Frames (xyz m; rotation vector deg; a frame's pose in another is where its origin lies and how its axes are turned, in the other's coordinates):
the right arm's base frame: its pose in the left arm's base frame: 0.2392 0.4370 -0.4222 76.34 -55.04 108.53
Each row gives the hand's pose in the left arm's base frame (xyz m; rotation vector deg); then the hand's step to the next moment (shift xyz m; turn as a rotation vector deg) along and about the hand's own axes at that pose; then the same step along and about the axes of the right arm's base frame.
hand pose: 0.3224 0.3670 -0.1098 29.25 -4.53 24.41
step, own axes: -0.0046 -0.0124 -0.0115 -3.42 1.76 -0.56
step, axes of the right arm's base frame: -0.0164 0.0061 0.0015 0.89 3.00 -2.30
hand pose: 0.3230 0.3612 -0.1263 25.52 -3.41 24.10
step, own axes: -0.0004 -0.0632 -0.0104 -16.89 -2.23 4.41
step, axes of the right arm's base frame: -0.0446 0.0125 0.0443 4.00 17.07 1.51
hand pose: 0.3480 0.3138 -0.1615 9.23 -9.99 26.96
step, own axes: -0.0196 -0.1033 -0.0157 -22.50 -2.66 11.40
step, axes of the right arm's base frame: -0.0469 0.0319 0.0899 10.66 22.75 3.47
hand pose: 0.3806 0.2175 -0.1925 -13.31 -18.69 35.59
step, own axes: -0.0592 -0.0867 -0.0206 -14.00 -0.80 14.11
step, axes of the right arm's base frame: -0.0165 0.0521 0.0920 13.56 14.53 0.81
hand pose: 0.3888 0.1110 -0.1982 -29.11 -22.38 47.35
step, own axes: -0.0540 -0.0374 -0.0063 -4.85 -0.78 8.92
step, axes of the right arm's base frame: 0.0057 0.0397 0.0524 8.68 5.30 -0.48
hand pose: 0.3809 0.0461 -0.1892 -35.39 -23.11 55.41
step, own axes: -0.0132 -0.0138 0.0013 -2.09 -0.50 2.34
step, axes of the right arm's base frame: 0.0072 0.0061 0.0167 2.43 1.99 0.48
